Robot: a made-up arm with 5 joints.
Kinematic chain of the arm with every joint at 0, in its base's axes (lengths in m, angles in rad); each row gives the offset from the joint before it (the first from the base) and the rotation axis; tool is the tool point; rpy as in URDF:
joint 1: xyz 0.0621 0 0.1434 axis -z
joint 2: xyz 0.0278 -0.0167 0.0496 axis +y
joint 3: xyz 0.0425 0 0.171 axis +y
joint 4: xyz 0.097 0 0.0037 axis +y
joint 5: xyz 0.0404 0.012 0 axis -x
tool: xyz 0 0 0 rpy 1.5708 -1.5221 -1.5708
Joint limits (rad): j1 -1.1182..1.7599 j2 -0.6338..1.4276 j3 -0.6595..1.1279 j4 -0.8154..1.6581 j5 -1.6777..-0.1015
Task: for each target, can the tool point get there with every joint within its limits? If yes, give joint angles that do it. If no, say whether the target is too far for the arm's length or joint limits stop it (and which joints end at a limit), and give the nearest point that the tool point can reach.
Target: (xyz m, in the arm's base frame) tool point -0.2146 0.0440 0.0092
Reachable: no: joint limits stop it (at a limit: joint 1, joint 2) | nearest point 0.0389 -0.0960 0.0860 | short by 0.300 m
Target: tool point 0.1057 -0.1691 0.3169
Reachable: yes | joints 1.2916 -0.0501 0.2133 0.9857 -0.4738
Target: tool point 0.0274 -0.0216 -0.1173
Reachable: no: joint limits stop it (at a limit: joint 1, joint 2) | nearest point 0.0326 -0.1292 0.0574 | short by 0.205 m
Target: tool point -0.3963 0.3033 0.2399
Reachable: no: too far | nearest point 0.1030 0.0734 0.2521 | short by 0.550 m
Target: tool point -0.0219 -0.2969 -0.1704
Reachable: no: too far | nearest point 0.0118 -0.2376 0.0437 | short by 0.225 m
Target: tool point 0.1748 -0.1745 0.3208
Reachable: yes | joints 0.9746 0.0884 0.0284 0.7651 -0.4184
